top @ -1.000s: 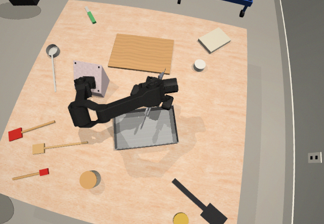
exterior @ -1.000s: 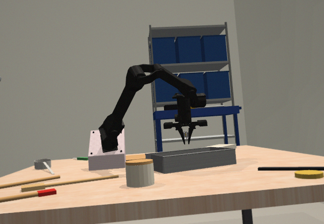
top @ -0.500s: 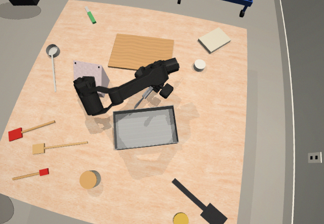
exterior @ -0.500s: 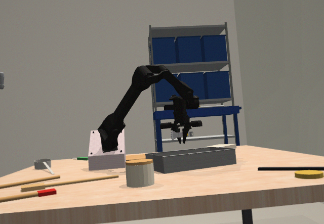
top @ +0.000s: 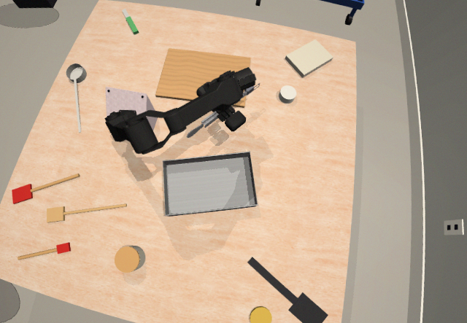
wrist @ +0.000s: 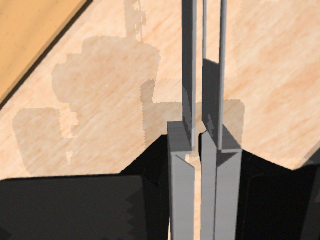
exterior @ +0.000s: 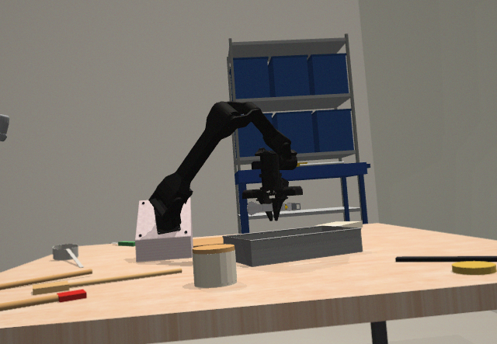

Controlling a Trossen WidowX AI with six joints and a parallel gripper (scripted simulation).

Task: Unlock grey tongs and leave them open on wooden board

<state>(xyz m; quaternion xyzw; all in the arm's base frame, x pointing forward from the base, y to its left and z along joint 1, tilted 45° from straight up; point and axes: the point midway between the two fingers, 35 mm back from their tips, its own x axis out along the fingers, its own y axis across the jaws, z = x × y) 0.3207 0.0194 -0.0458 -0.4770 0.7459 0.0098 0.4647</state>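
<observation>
My gripper tip is 21 cm to the right of the wooden board, 9 cm past it and 7 cm above it. Also, from my gripper tip: yellow lock piece (6 cm to the left, 6 cm ahead, 4 cm above); white cylinder (25 cm ahead, 16 cm to the left, 6 cm below); grey roasting tin (23 cm to the right, 5 cm below, 2 cm behind).
</observation>
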